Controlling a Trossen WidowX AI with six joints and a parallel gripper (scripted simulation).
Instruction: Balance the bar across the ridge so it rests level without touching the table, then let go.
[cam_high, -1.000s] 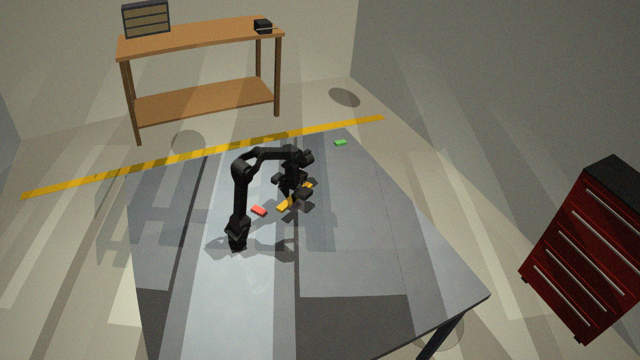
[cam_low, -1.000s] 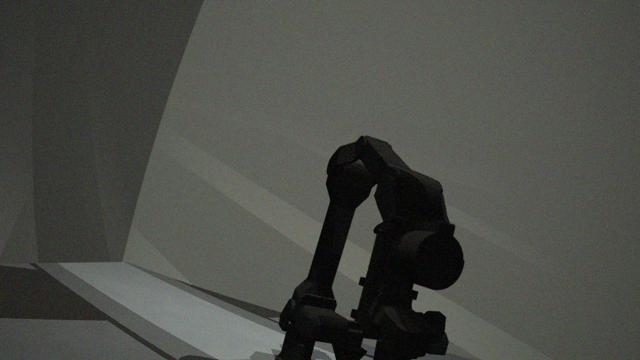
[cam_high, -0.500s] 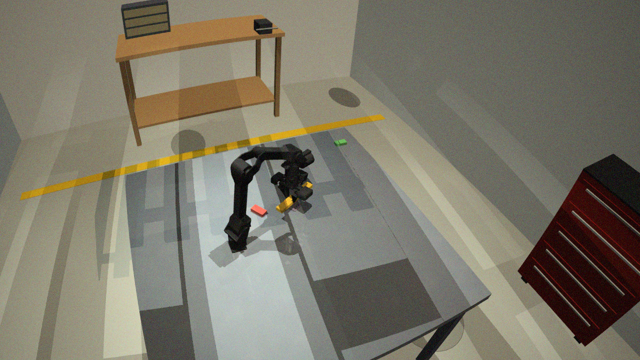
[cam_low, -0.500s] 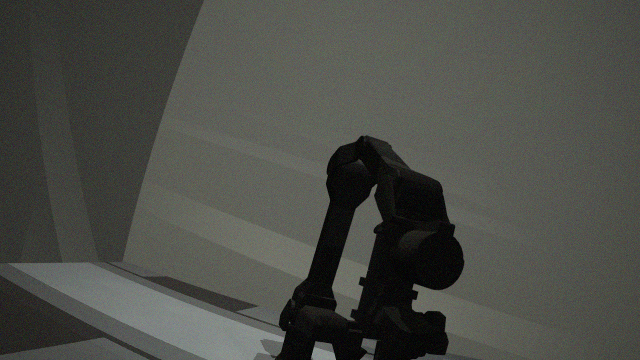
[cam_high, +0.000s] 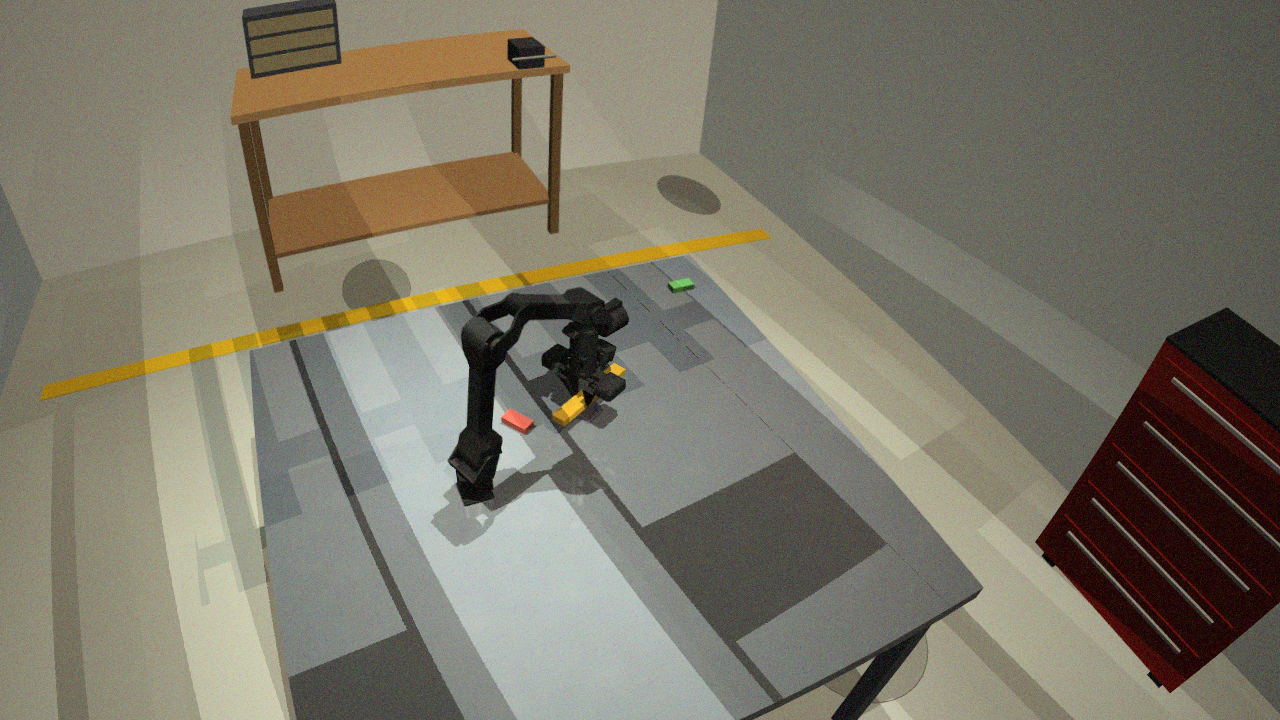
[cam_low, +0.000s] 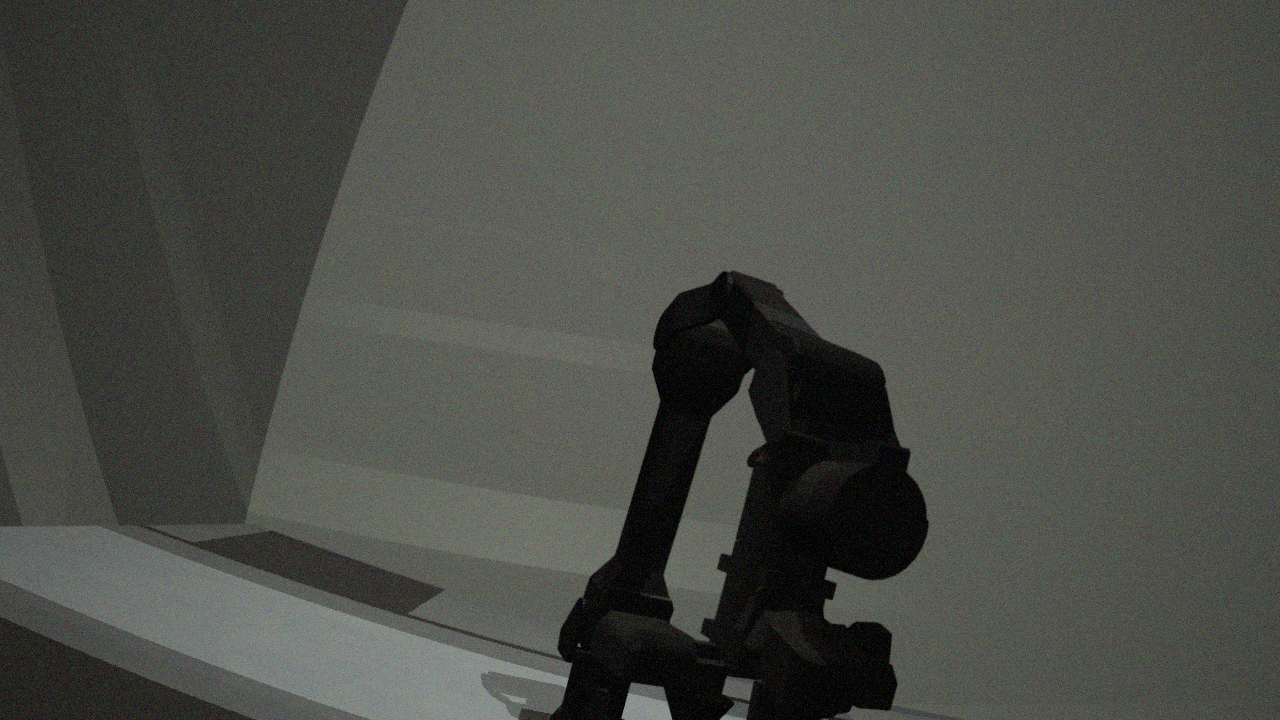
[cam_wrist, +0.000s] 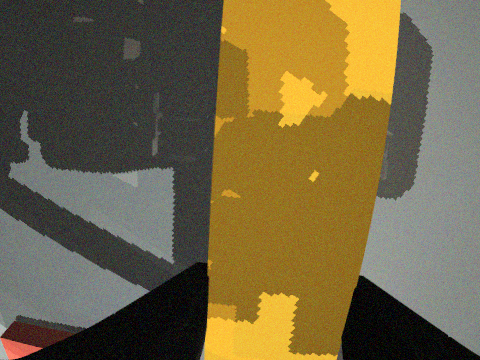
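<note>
Now: gripper tip 2 cm short of the yellow bar and 1 cm to the right of it. From my gripper tip the other things lie so: red block 14 cm behind, 5 cm below, 4 cm to the left; green block 46 cm ahead, 39 cm to the left, 5 cm below.
</note>
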